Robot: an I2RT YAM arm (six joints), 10 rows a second.
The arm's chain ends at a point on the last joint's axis. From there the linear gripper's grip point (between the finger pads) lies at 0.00 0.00 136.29 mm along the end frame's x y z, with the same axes.
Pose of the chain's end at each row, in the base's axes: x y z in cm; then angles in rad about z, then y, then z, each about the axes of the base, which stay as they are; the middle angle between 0 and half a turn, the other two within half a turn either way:
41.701 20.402 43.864 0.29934 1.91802 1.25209
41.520 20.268 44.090 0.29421 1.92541 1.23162
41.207 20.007 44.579 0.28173 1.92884 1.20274
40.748 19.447 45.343 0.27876 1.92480 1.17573
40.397 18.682 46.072 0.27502 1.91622 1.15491
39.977 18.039 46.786 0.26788 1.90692 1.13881
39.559 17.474 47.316 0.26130 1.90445 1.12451
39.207 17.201 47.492 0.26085 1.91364 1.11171
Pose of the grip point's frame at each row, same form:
45.717 32.572 39.226 0.29934 1.91802 1.25209
45.772 32.321 39.358 0.29421 1.92541 1.23162
45.800 31.917 39.803 0.28173 1.92884 1.20274
45.668 31.246 40.618 0.27876 1.92480 1.17573
45.578 30.413 41.457 0.27502 1.91622 1.15491
45.364 29.723 42.291 0.26788 1.90692 1.13881
45.117 29.090 42.853 0.26130 1.90445 1.12451
44.895 28.708 42.910 0.26085 1.91364 1.11171

